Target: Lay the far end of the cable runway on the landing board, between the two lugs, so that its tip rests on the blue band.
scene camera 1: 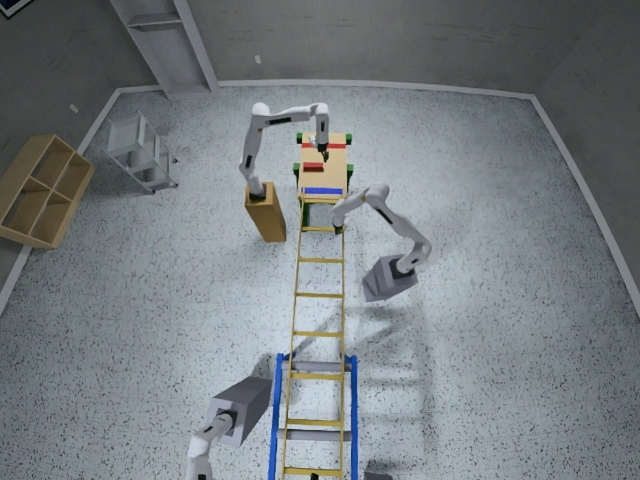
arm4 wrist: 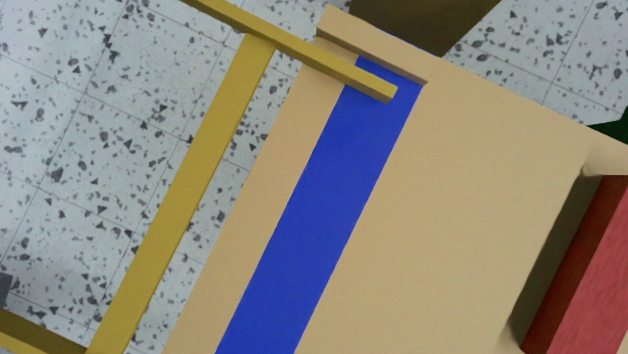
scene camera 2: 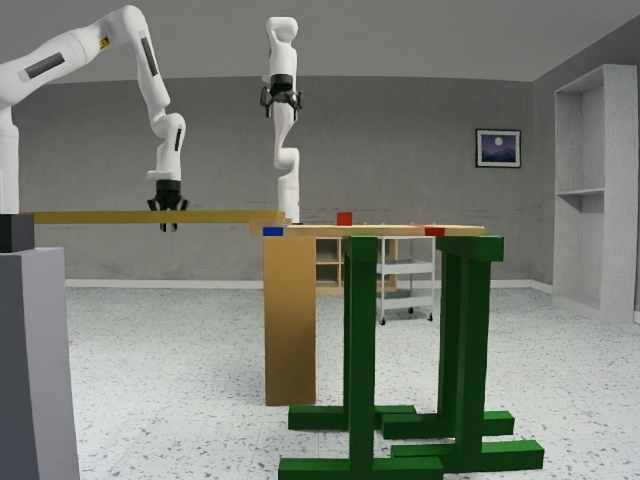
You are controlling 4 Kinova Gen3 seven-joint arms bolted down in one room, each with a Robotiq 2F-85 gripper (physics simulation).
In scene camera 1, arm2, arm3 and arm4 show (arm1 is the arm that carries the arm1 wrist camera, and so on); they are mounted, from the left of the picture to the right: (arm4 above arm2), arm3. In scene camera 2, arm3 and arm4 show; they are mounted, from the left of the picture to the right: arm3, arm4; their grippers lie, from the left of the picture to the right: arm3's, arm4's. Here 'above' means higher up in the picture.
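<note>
The yellow cable runway [arm4 wrist: 189, 185] [scene camera 1: 317, 295] [scene camera 2: 103, 217] reaches the landing board [arm4 wrist: 450, 175] [scene camera 1: 336, 178] [scene camera 2: 392, 230]. In the arm4 wrist view one rail tip overlaps the blue band [arm4 wrist: 320, 200] [scene camera 1: 322, 191] [scene camera 2: 272, 230], inside a tan lug [arm4 wrist: 375, 42]. Whether it touches I cannot tell. Arm3's gripper [scene camera 1: 338, 231] [scene camera 2: 168, 227] is shut on a runway rung beside the right rail. Arm4's gripper [scene camera 1: 324, 156] [scene camera 2: 282, 116] is open, high above the board. A black gripper part [scene camera 1: 314, 476], seemingly arm2's, shows at the bottom edge; its fingers are unclear. Arm1's gripper does not show.
A red block [arm4 wrist: 590, 280] [scene camera 1: 313, 166] [scene camera 2: 344, 219] lies on the board, beyond the blue band. Green trestles [scene camera 2: 361, 335] carry the board. A blue frame with grey rollers [scene camera 1: 316, 435] lies under the near runway. Arm4's orange-brown pedestal [scene camera 1: 268, 217] [scene camera 2: 289, 320] stands beside the board.
</note>
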